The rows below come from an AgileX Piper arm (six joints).
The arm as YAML. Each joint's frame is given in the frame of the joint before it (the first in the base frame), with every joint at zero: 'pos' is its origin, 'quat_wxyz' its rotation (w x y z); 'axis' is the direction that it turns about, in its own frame. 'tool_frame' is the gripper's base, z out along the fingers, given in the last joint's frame.
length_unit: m
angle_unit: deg
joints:
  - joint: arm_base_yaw
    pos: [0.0, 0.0, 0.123]
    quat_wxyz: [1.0, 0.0, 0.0, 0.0]
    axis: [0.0, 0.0, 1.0]
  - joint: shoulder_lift
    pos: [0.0, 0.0, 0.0]
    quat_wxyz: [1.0, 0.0, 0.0, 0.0]
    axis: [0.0, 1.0, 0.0]
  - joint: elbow
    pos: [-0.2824, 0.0, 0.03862]
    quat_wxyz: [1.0, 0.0, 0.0, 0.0]
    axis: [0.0, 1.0, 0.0]
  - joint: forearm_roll
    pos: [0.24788, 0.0, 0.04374]
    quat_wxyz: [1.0, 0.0, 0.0, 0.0]
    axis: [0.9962, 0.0, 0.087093]
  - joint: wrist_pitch
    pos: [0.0, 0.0, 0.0]
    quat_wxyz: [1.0, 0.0, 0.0, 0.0]
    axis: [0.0, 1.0, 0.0]
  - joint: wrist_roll
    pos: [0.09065, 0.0, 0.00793]
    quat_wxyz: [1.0, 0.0, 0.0, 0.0]
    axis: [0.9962, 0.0, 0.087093]
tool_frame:
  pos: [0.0, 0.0, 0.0]
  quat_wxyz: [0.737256, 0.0, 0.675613, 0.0]
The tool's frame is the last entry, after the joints.
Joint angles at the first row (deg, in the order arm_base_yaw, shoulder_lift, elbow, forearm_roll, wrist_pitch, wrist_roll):
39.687 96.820 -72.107 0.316 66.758 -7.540
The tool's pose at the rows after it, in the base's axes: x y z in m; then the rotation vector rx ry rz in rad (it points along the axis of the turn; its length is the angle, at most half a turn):
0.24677 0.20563 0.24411 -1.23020 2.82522 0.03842
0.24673 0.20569 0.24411 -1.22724 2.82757 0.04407
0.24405 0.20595 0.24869 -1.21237 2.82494 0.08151
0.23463 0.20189 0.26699 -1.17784 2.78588 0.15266
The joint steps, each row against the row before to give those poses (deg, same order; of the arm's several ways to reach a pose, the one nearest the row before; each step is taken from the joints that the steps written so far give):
-0.001 0.000 0.001 0.138 -0.170 -0.001
-0.049 0.001 -0.001 0.236 0.000 0.001
0.000 -0.841 0.037 1.311 0.001 0.000
0.001 -3.728 0.522 1.983 -0.126 0.000

